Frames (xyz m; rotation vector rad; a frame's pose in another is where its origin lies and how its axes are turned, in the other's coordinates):
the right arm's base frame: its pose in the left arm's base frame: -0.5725 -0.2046 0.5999 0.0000 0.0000 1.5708
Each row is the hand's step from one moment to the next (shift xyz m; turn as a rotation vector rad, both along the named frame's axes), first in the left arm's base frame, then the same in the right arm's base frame.
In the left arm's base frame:
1: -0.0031 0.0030 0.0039 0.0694 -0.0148 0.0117
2: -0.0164 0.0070 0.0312 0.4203 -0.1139 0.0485
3: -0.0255 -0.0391 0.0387 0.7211 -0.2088 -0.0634
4: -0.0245 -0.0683 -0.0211 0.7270 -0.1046 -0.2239
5: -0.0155 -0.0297 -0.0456 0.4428 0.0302 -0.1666
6: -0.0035 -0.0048 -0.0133 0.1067 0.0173 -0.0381
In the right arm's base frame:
1: 0.0030 0.0031 0.0039 -0.0148 -0.0694 0.0117
2: 0.0070 0.0164 0.0312 -0.1139 -0.4203 0.0485
3: -0.0391 0.0255 0.0387 -0.2088 -0.7211 -0.0634
4: -0.0683 0.0245 -0.0211 -0.1046 -0.7270 -0.2239
5: -0.0297 0.0155 -0.0456 0.0302 -0.4428 -0.1666
6: -0.0048 0.0035 -0.0133 0.0173 -0.1067 -0.0381

